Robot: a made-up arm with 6 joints. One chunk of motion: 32 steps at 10 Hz.
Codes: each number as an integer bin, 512 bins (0 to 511) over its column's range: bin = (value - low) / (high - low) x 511, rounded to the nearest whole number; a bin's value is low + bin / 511 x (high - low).
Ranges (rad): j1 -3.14..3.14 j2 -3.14..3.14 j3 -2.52..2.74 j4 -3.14..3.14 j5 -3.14..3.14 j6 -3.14..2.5
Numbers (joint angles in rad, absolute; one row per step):
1: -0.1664 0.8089 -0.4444 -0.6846 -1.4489 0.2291
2: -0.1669 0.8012 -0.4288 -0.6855 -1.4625 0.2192
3: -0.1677 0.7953 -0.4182 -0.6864 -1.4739 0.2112
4: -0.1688 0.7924 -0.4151 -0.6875 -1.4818 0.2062
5: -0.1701 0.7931 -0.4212 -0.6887 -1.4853 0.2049
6: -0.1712 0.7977 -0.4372 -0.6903 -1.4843 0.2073
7: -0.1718 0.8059 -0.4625 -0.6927 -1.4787 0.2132
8: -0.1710 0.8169 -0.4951 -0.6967 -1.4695 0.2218
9: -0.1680 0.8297 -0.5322 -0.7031 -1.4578 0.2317
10: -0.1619 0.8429 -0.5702 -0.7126 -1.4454 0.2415
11: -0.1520 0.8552 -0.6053 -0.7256 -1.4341 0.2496
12: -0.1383 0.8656 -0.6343 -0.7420 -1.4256 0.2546
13: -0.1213 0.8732 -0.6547 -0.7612 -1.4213 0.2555
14: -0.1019 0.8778 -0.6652 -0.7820 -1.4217 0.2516
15: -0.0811 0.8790 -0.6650 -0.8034 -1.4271 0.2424
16: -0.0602 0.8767 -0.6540 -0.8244 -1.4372 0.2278
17: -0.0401 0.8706 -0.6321 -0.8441 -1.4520 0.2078
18: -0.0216 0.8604 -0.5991 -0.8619 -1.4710 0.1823
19: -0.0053 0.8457 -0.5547 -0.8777 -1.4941 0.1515
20: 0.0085 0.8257 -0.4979 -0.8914 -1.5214 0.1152
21: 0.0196 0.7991 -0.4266 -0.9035 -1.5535 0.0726
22: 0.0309 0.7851 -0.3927 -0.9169 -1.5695 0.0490
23: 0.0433 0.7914 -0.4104 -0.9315 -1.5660 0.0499
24: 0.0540 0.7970 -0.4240 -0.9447 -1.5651 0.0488
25: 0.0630 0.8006 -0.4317 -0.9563 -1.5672 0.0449
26: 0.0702 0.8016 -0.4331 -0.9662 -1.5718 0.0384
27: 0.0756 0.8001 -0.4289 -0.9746 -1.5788 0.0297
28: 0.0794 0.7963 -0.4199 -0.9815 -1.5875 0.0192
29: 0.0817 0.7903 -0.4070 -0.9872 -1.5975 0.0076
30: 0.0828 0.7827 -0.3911 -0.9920 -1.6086 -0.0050
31: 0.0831 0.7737 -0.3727 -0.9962 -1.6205 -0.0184
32: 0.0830 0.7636 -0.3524 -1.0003 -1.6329 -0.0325
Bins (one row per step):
1: 242 321 202 200 138 305
2: 242 321 203 200 136 304
3: 242 320 204 200 136 304
4: 242 320 204 200 135 303
5: 242 320 204 199 135 303
6: 242 320 202 199 135 303
7: 242 321 200 199 135 304
8: 242 322 197 199 136 305
9: 242 323 193 198 137 305
10: 242 324 189 198 138 306
11: 243 325 186 196 139 307
12: 244 326 183 195 139 308
13: 246 327 181 194 140 308
14: 247 327 180 192 140 307
15: 249 327 180 190 139 306
16: 251 327 181 188 139 305
17: 252 326 183 187 137 303
18: 254 326 187 185 136 301
19: 255 324 191 184 134 298
20: 256 323 196 183 132 295
21: 257 321 203 182 129 291
22: 258 319 207 181 128 289
23: 259 320 205 180 128 289
24: 260 320 204 179 128 289
25: 261 321 203 178 128 289
26: 261 321 203 177 128 288
27: 262 321 203 176 127 287
28: 262 320 204 176 126 286
29: 262 320 205 175 126 285
30: 262 319 207 175 125 284
31: 262 318 209 174 124 283
32: 262 318 211 174 123 282

